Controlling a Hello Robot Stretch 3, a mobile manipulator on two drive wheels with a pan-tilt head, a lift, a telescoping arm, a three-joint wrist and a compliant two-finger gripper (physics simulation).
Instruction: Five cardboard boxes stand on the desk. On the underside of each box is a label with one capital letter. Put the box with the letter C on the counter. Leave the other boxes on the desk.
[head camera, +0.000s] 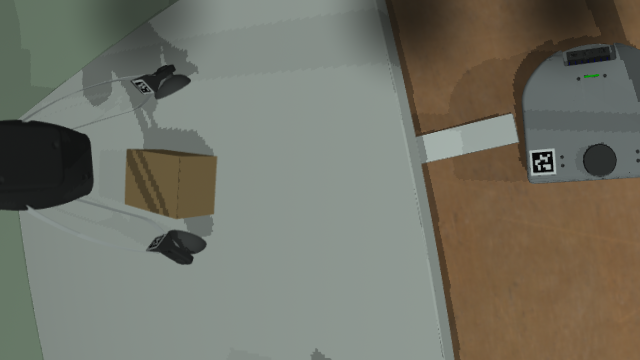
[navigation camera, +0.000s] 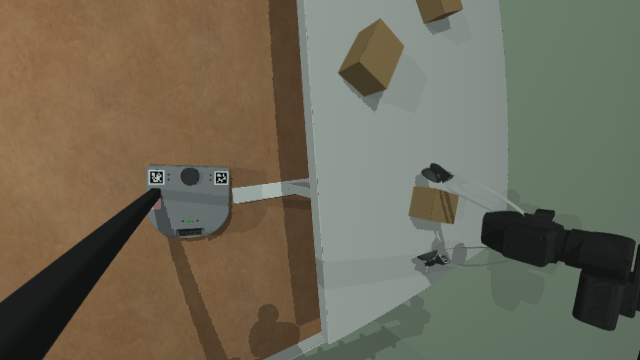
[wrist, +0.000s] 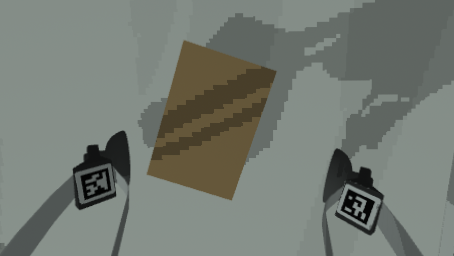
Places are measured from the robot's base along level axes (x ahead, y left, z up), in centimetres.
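Where they show: gripper, fingertip midpoint: (head camera: 190, 163) (navigation camera: 422, 214); robot's base, link origin: (head camera: 597, 159) (navigation camera: 189, 175).
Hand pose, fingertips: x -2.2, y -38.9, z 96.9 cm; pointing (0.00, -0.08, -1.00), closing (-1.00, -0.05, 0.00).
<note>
Things, the pixels of their centre, and the offset from my fingertips. "spot": a spot on its surface instead. Level surfaces: height alone.
- brown cardboard box, body centre: (head camera: 169, 181) (navigation camera: 434, 205) dx +1.6, dy -3.0, dz +0.6 cm
- grey-white desk, surface height: dz -1.9 cm
- larger, body centre: (navigation camera: 372, 58) dx +25.4, dy +15.6, dz +0.6 cm
- top edge, surface spot: (navigation camera: 440, 7) spot: dx +41.0, dy -0.8, dz +2.6 cm
A brown cardboard box (head camera: 197, 187) (navigation camera: 422, 202) (wrist: 215, 120) stands on the grey-white desk (head camera: 310, 200) (navigation camera: 360, 150) (wrist: 50, 75). My gripper (head camera: 181, 164) (navigation camera: 429, 215) (wrist: 228, 157) is open and points down over the desk. The box shows between the two spread fingers in the head view, with a gap on each side; in the wrist view it is a little ahead of the fingertips. Two more boxes, one larger (navigation camera: 372, 57) and one cut off by the top edge (navigation camera: 440, 7), stand farther along the desk. The labels are hidden underneath. I cannot make out the counter.
My grey base (head camera: 565, 120) (navigation camera: 190, 205) is on the brown floor beside the desk's long edge. A pale bar (head camera: 470, 137) (navigation camera: 265, 192) runs low between desk and base. A green wall (head camera: 50, 45) (navigation camera: 570, 100) rises behind the desk, close to my wrist (navigation camera: 530, 237).
</note>
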